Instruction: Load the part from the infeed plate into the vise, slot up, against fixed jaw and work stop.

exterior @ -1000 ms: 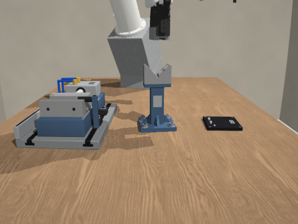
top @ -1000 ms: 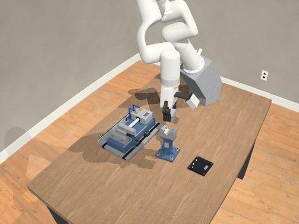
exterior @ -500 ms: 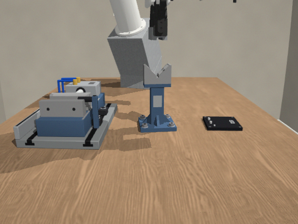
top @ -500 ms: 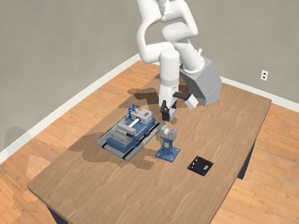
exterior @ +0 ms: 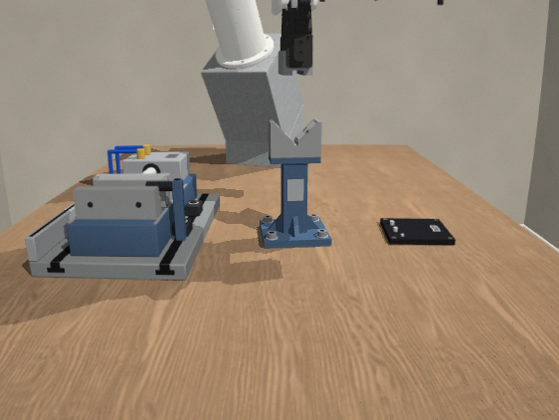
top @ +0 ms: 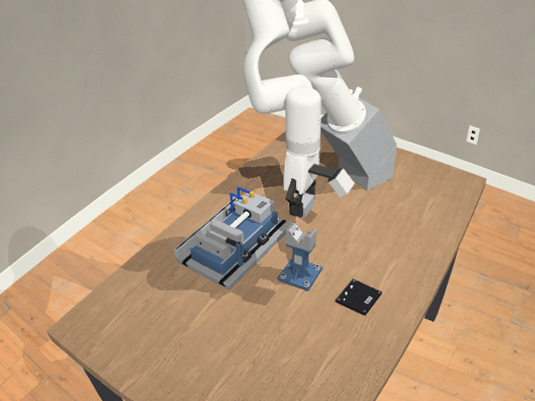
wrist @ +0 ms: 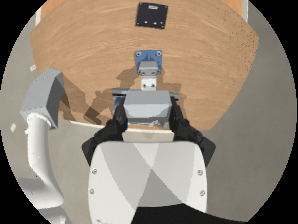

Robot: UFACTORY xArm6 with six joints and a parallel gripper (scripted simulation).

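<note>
The part is 20 mm below my hand. Also, from my hand: blue work stop post (70 mm ahead, 140 mm to the right, 190 mm below); black stop rod (70 mm ahead, 170 mm to the right, 160 mm below); cylinder rod (10 mm behind, 210 mm to the right, 170 mm below).
</note>
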